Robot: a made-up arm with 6 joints.
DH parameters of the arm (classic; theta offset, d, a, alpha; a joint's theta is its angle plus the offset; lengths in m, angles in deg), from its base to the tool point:
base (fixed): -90 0.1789 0 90
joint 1: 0 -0.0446 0.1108 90
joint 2: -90 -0.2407 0.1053 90
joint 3: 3.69 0 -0.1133 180
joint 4: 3.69 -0.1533 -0.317 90
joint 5: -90 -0.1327 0.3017 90
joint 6: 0 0.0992 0.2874 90
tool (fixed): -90 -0.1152 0 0
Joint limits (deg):
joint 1: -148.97..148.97
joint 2: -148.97..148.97
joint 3: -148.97..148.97
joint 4: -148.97..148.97
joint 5: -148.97..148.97
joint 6: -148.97..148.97
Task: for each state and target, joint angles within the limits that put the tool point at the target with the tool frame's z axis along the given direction. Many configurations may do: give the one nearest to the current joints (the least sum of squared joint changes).
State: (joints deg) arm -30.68 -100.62 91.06 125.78 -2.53 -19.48
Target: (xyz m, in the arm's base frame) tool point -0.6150 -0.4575 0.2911 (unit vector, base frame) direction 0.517 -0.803 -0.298
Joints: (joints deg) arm -10.28 -117.05 52.53 148.97 26.50 -4.94
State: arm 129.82 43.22 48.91 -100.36 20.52 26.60
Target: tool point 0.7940 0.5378 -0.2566 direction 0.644 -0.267 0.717
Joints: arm 136.47 59.47 48.09 -95.09 -6.69 23.89
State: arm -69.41 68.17 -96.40 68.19 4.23 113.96
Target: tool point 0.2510 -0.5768 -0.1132 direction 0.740 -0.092 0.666
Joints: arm -43.41 93.97 -98.64 84.03 30.28 124.55
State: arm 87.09 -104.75 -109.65 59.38 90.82 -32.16
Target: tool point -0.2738 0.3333 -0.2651 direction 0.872 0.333 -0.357
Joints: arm 54.13 -57.22 -148.97 90.15 46.92 -43.61
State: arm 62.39 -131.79 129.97 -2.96 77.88 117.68
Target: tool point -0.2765 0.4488 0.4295 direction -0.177 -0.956 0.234
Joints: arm 49.88 -95.03 148.41 0.19 75.70 85.15
